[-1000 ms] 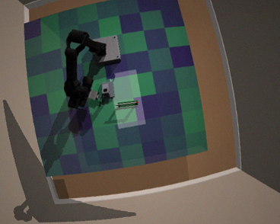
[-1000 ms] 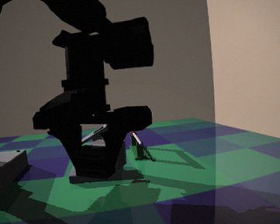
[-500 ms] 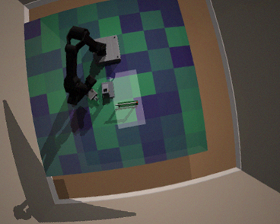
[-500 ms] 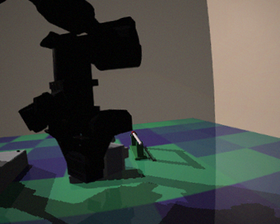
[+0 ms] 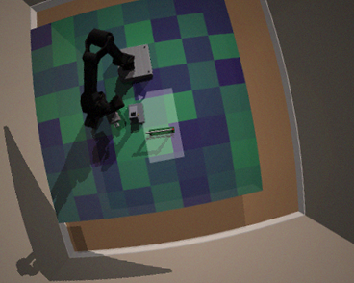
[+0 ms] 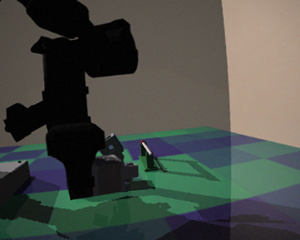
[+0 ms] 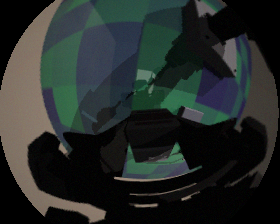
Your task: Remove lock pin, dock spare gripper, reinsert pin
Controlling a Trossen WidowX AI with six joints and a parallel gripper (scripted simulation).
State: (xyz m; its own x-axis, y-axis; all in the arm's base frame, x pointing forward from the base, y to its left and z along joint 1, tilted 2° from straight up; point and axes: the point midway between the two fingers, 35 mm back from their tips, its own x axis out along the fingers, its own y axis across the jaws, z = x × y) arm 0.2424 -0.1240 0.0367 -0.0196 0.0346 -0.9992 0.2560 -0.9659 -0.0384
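The grey mount is 40 mm ahead of my gripper tip and 130 mm to the left of it. From my gripper tip the other things lie so: spare gripper: 40 mm ahead, 10 mm to the left, 10 mm above; small green bracket: 150 mm ahead, 250 mm to the left, 30 mm below.
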